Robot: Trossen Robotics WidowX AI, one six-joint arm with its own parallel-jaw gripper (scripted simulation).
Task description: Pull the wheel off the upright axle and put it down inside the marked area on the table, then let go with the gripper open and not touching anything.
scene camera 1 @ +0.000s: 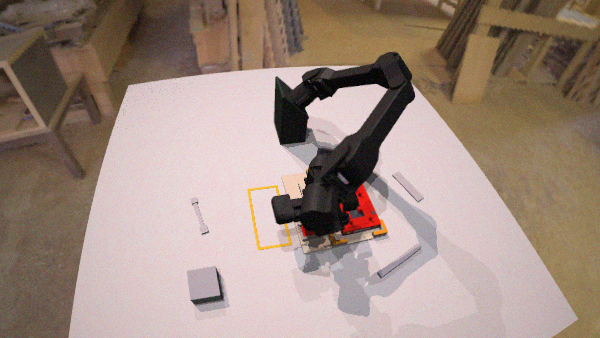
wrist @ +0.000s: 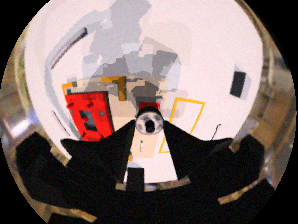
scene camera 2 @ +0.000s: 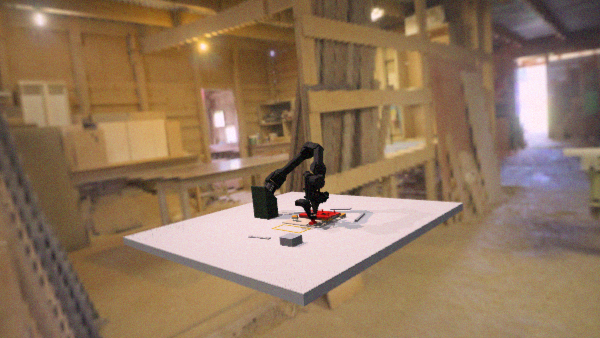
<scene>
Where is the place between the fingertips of the gripper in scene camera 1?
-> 311, 221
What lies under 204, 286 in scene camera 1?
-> A grey cube.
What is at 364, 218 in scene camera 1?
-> A red fixture plate.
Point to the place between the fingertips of the gripper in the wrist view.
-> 149, 122
</scene>
